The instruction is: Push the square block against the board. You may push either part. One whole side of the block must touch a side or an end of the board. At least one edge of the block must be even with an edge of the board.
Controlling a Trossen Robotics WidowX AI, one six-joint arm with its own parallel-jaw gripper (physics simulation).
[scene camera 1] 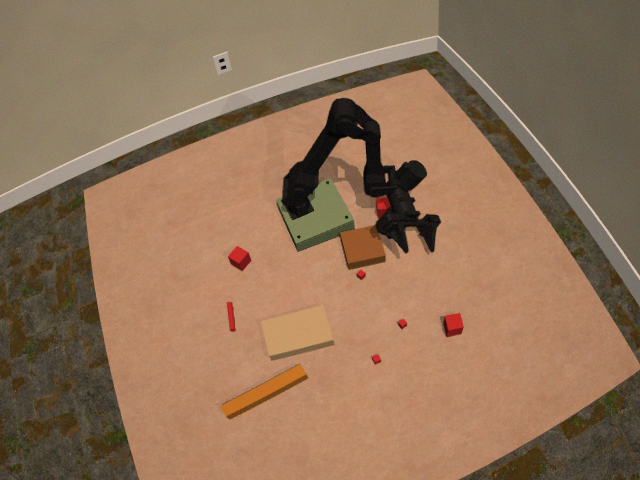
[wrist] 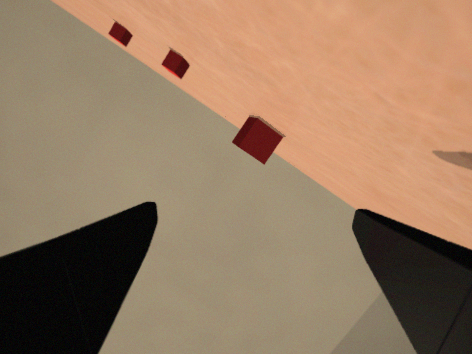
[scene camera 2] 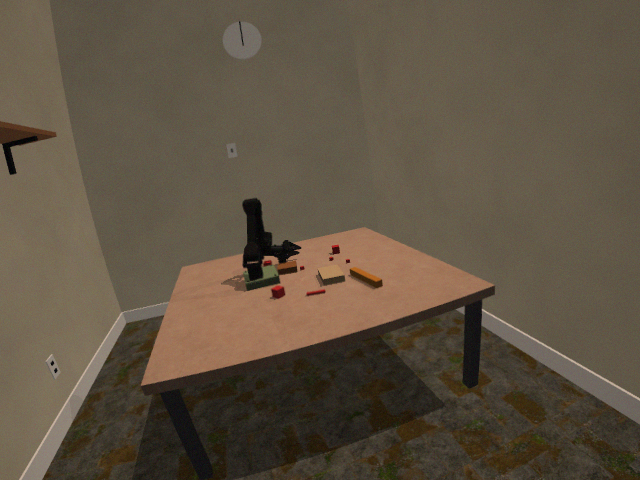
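Pixels of known places: gripper, fingertip midpoint: (scene camera 1: 420, 252) (wrist: 255, 215) (scene camera 2: 300, 250); arm's base at its link origin: (scene camera 1: 299, 207) (scene camera 2: 255, 277).
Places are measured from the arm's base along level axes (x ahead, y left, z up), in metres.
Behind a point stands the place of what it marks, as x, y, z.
The brown square block (scene camera 1: 362, 246) {0.185, 0.101, -0.010} (scene camera 2: 287, 268) {0.169, 0.057, -0.014} lies flat close to the front right corner of the green plate; I cannot tell whether they touch. The tan rectangular board (scene camera 1: 297, 330) {0.335, -0.139, -0.010} (scene camera 2: 330, 273) {0.325, -0.167, -0.010} lies flat farther forward in scene camera 1, well apart from the block. My gripper (scene camera 1: 419, 251) {0.284, 0.217, 0.018} (scene camera 2: 299, 250) {0.284, 0.217, 0.018} (wrist: 255, 215) {0.284, 0.217, 0.018} is open and empty. Its fingertips are to the right of the block in scene camera 1, and its nearer finger is by the block's right side; contact there is unclear. Neither block nor board shows in the wrist view.
The green plate (scene camera 1: 323, 214) {0.055, 0.048, 0.003} (scene camera 2: 262, 279) {0.025, -0.049, -0.002} is under the arm's base. An orange bar (scene camera 1: 264, 391) {0.454, -0.271, -0.011} (scene camera 2: 365, 277) {0.439, -0.304, -0.016} lies beyond the board. Red cubes (scene camera 1: 239, 258) {0.083, -0.201, -0.001} (scene camera 1: 453, 324) {0.494, 0.201, -0.001} (wrist: 260, 140) {0.468, 0.211, -0.023}, small red cubes (scene camera 1: 360, 274) {0.250, 0.064, -0.026} (scene camera 1: 402, 323) {0.422, 0.098, -0.025} and a red stick (scene camera 1: 231, 316) {0.221, -0.277, -0.028} lie around.
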